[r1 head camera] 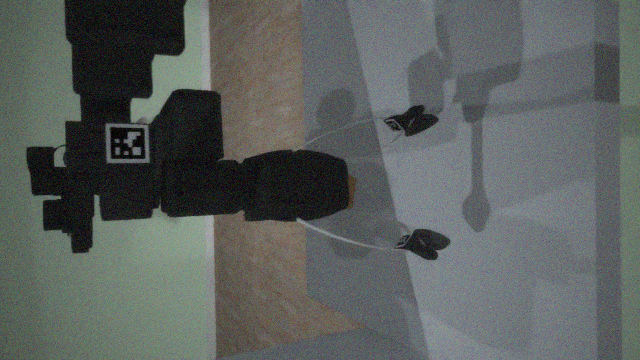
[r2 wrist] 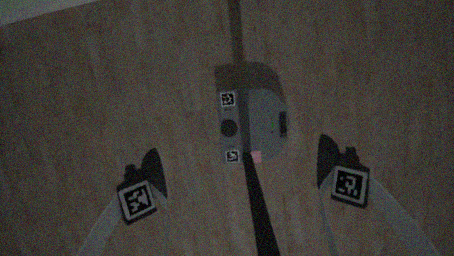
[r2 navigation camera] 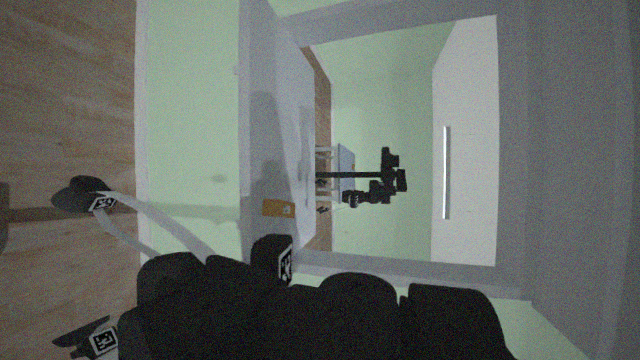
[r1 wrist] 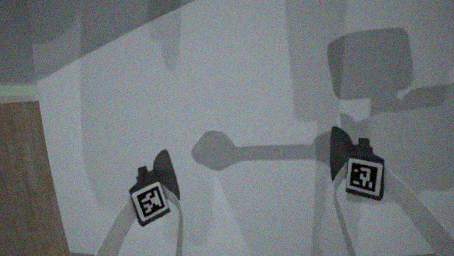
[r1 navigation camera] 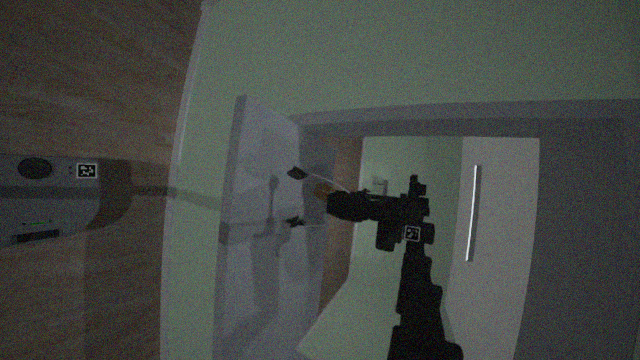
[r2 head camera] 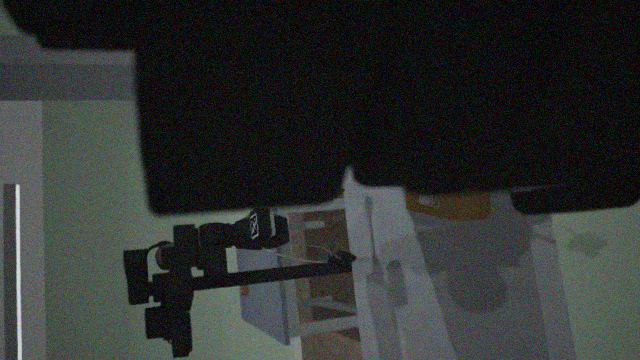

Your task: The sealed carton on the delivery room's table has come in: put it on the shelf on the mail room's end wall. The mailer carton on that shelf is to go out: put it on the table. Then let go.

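Observation:
An orange-brown carton with a white label (r2 navigation camera: 277, 208) (r2 head camera: 460, 207) lies on the sill (r2 navigation camera: 287, 75) (r1 head camera: 500, 300) of the wall opening; it is partly hidden behind the r1 gripper in the r1 head view. I cannot tell which carton it is. A small orange thing (r2 head camera: 244, 290) (r2 navigation camera: 353, 167) shows on the blue-grey table (r2 head camera: 265, 310) (r2 navigation camera: 345, 150). The r1 gripper (r1 head camera: 416, 182) (r1 navigation camera: 295, 197) (r1 wrist: 253, 162) is open and empty above the sill, short of the carton. The r2 gripper (r2 navigation camera: 81, 265) (r2 wrist: 241, 165) is open and empty, pointing down over the floor beside its base.
The shelf (r1 navigation camera: 381, 185) shows small on a far wall through the opening. The opening's frame surrounds the r1 arm. The r2 arm blocks much of the r2 head view. The r2 base (r2 wrist: 265, 120) stands below its gripper. A long bright handle (r2 navigation camera: 446, 172) is on a pale panel.

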